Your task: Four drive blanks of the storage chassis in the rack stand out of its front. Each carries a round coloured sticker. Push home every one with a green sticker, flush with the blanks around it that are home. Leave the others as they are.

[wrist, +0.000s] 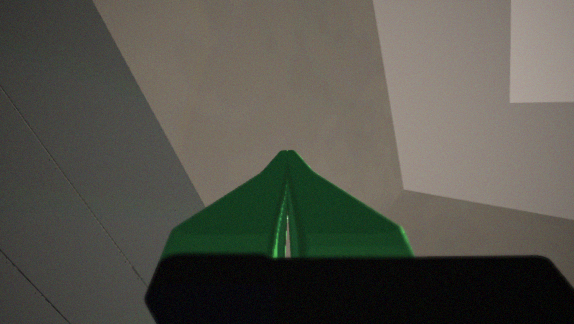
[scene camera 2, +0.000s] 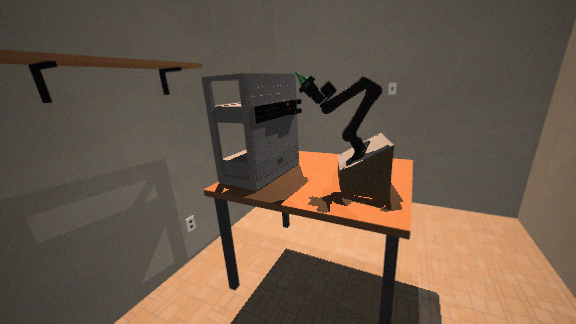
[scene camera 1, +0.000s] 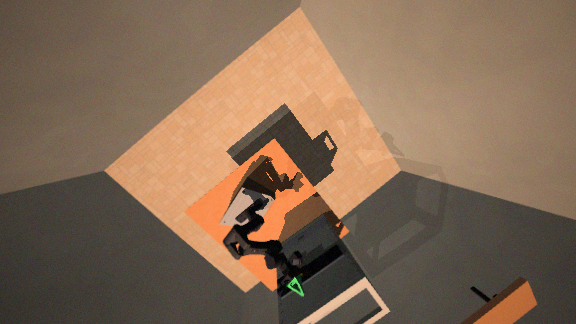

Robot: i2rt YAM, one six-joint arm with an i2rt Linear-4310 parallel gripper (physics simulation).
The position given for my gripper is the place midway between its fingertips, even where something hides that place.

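Note:
There's a grey rack [scene camera 2: 269, 114] that I can see, and along with the rack I can see my gripper [wrist: 287, 162].

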